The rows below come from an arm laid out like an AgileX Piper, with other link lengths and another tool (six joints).
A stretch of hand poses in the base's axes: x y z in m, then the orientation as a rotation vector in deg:
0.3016 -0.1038 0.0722 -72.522 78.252 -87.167
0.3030 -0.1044 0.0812 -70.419 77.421 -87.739
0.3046 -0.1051 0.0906 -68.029 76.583 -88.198
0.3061 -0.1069 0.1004 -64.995 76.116 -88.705
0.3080 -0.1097 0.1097 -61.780 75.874 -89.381
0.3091 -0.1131 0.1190 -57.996 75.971 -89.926
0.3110 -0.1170 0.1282 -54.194 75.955 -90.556
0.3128 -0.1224 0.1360 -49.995 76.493 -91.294
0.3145 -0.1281 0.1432 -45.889 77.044 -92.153
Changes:
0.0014 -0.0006 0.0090 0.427 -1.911 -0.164
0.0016 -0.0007 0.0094 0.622 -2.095 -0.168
0.0015 -0.0018 0.0098 0.985 -2.336 -0.579
0.0019 -0.0028 0.0093 1.010 -2.344 -0.900
0.0011 -0.0034 0.0093 1.442 -2.515 -1.192
0.0019 -0.0039 0.0092 1.338 -2.572 -1.250
0.0018 -0.0054 0.0078 1.616 -2.495 -1.801
0.0017 -0.0057 0.0072 1.478 -2.384 -1.942

